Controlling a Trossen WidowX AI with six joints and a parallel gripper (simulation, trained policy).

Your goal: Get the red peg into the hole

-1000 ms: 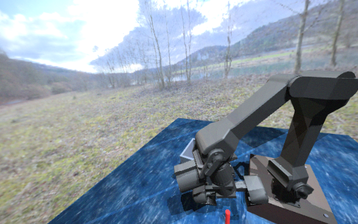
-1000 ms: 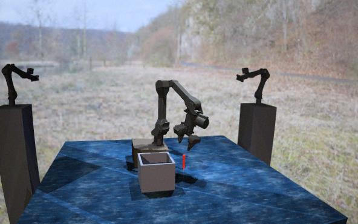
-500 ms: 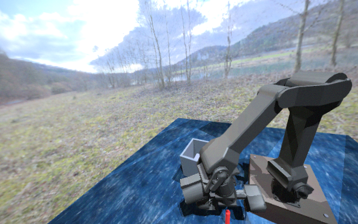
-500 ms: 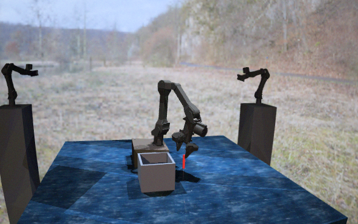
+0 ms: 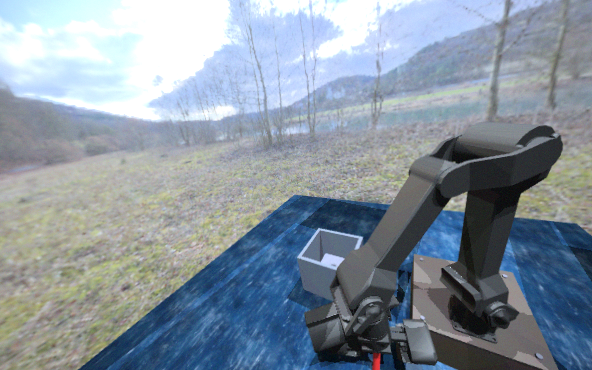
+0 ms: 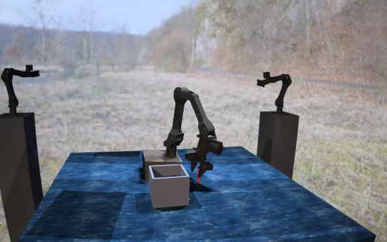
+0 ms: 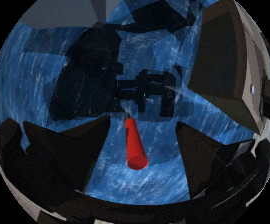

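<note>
Now: gripper tip 1 cm short of the red peg and 2 cm to the right of it. From my gripper tip the other things lie so: plate (17 cm ahead, 17 cm to the right, 1 cm above).
</note>
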